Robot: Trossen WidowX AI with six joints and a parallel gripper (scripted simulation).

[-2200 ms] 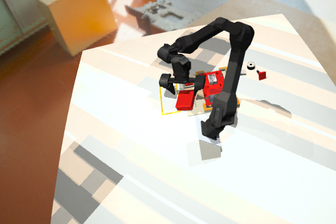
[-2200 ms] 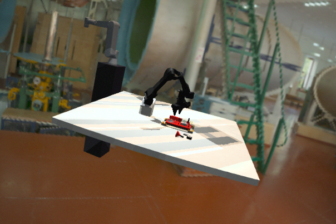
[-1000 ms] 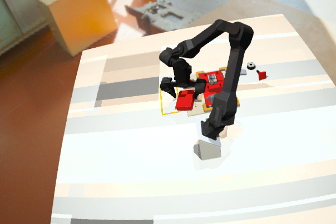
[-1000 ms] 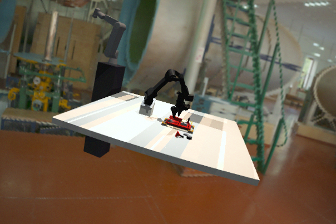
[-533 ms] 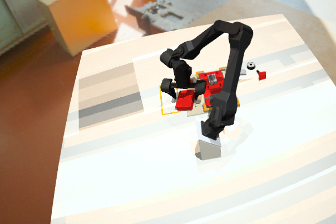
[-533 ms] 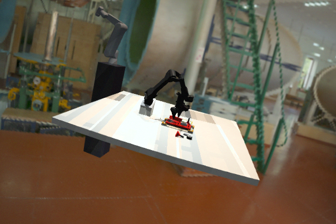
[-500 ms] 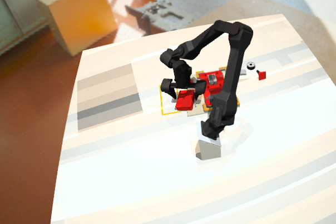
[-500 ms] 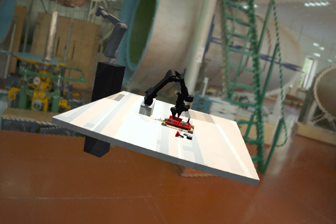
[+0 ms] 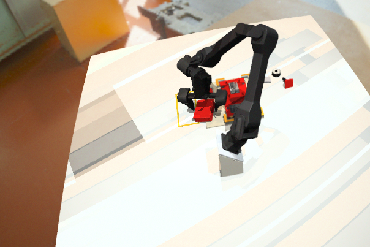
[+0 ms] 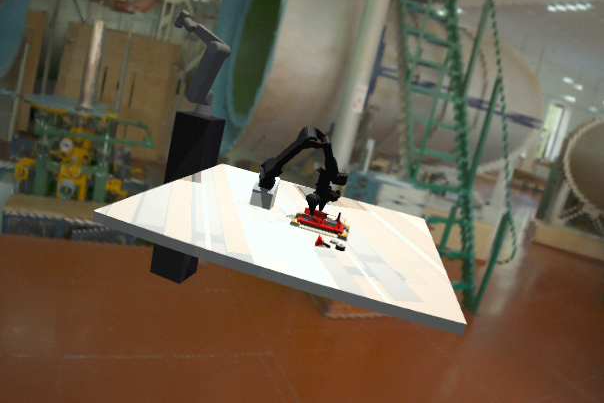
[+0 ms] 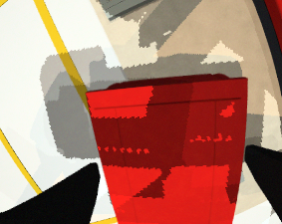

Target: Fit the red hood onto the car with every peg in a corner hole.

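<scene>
Right now my gripper tip is 9 cm short of the grey engine block, 12 cm to the left of it and 1 cm below it. Also, from my gripper tip: red hood (1 cm above); then black wheel (18 cm ahead, 33 cm to the right, 1 cm below); then white bit (15 cm ahead, 28 cm to the right, 1 cm below).
</scene>
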